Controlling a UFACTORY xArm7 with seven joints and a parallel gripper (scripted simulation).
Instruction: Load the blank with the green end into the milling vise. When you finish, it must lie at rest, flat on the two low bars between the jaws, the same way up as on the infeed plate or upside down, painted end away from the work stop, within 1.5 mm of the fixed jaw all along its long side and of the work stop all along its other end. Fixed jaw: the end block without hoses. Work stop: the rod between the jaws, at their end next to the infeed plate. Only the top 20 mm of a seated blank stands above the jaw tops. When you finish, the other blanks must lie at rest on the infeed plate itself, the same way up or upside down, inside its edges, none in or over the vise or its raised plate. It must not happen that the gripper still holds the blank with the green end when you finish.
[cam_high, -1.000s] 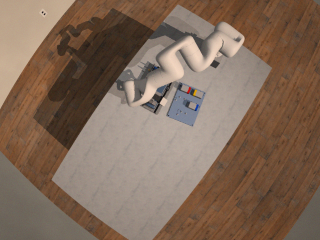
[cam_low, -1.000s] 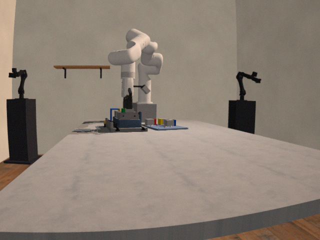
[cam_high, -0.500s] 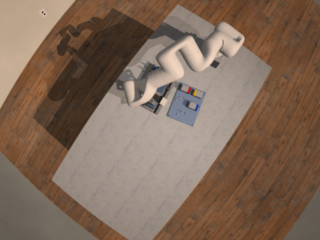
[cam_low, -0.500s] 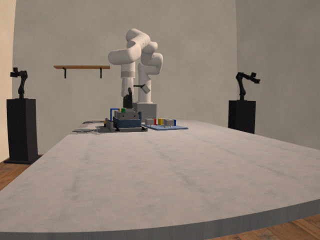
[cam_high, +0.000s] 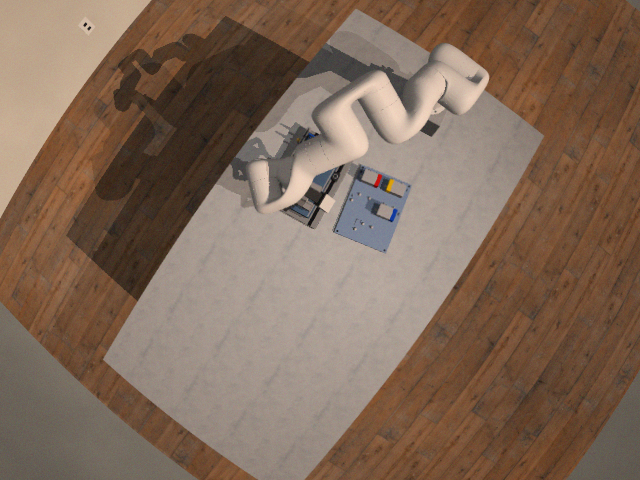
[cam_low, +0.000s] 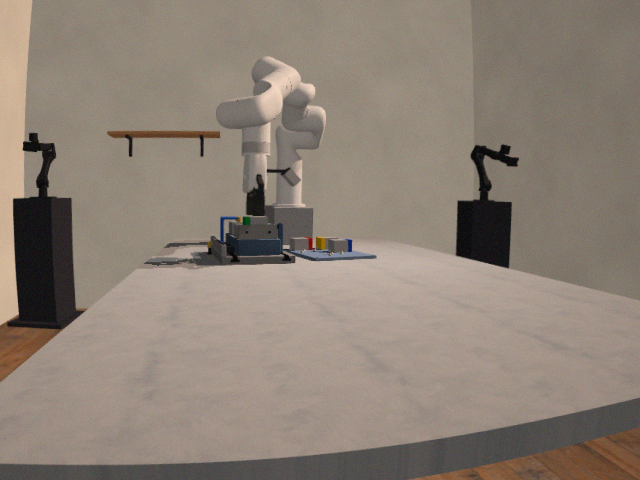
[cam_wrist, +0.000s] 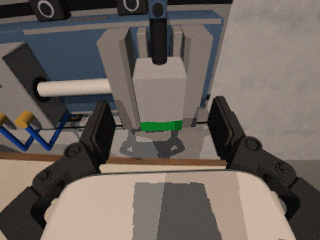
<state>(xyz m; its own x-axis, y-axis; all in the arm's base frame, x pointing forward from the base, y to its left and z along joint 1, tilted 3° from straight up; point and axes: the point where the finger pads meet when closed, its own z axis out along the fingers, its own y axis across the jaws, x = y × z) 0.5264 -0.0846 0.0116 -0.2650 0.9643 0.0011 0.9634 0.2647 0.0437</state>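
Now: the green-ended blank 3 cm below my hand. The rest, counted from my hand: milling vise (7 cm behind, 2 cm to the right, 9 cm below); fixed jaw (3 cm ahead, 1 cm to the left, 5 cm below); work stop rod (1 cm behind, 5 cm to the left, 4 cm below).
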